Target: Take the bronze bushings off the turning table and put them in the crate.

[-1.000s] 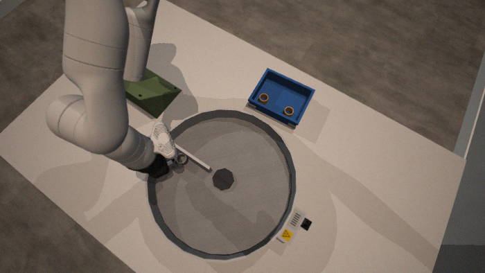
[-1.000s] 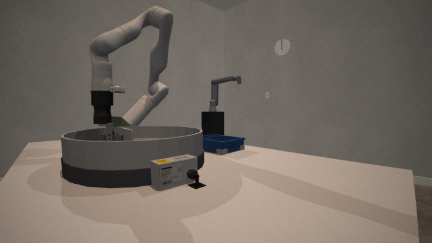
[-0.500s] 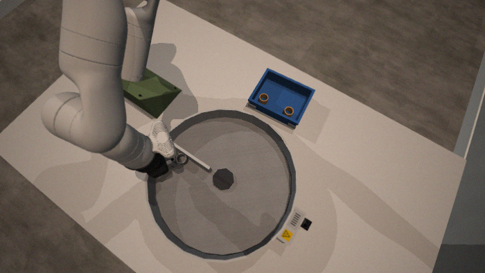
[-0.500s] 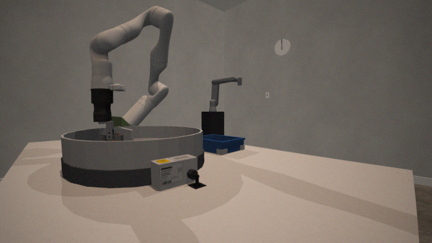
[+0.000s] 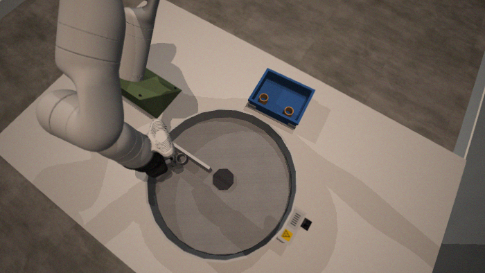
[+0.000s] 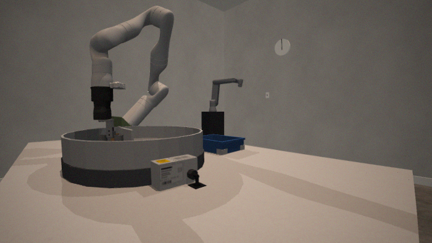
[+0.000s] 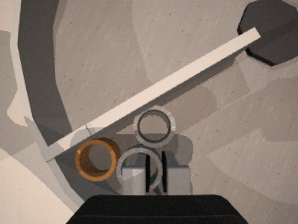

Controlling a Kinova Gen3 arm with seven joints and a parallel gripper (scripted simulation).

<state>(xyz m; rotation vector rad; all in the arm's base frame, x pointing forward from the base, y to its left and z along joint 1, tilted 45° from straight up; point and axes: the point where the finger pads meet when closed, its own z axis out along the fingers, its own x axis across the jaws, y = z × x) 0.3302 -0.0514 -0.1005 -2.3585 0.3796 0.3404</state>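
Right now my hand is 140 mm short of the round turning table, 70 mm to the right of it and 40 mm above it. Round my hand: blue crate 410 mm to the left, 90 mm ahead, 70 mm below.
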